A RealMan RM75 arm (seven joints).
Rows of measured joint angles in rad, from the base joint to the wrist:
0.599, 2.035, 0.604, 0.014, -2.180, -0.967, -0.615
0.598, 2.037, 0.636, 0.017, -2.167, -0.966, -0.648
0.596, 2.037, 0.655, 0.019, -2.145, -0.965, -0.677
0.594, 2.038, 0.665, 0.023, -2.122, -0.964, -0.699
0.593, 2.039, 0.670, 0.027, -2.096, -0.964, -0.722
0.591, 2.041, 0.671, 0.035, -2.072, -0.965, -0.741
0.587, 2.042, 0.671, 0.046, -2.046, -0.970, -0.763
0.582, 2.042, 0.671, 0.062, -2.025, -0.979, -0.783
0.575, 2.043, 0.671, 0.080, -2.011, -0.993, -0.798
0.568, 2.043, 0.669, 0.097, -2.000, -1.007, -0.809
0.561, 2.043, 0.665, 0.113, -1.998, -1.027, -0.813
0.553, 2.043, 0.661, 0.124, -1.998, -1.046, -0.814
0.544, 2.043, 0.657, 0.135, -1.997, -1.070, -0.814
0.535, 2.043, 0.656, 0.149, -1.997, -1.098, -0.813
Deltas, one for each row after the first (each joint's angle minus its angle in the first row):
-0.001, 0.002, 0.032, 0.003, 0.013, 0.001, -0.033
-0.003, 0.002, 0.051, 0.005, 0.035, 0.002, -0.062
-0.005, 0.003, 0.061, 0.009, 0.058, 0.003, -0.084
-0.006, 0.004, 0.066, 0.013, 0.084, 0.003, -0.107
-0.008, 0.006, 0.067, 0.021, 0.108, 0.002, -0.126
-0.012, 0.007, 0.067, 0.032, 0.134, -0.003, -0.148
-0.017, 0.007, 0.067, 0.048, 0.155, -0.012, -0.168
-0.024, 0.008, 0.067, 0.066, 0.169, -0.026, -0.183
-0.031, 0.008, 0.065, 0.083, 0.180, -0.040, -0.194
-0.038, 0.008, 0.061, 0.099, 0.182, -0.060, -0.198
-0.046, 0.008, 0.057, 0.110, 0.182, -0.079, -0.199
-0.055, 0.008, 0.053, 0.121, 0.183, -0.103, -0.199
-0.064, 0.008, 0.052, 0.135, 0.183, -0.131, -0.198

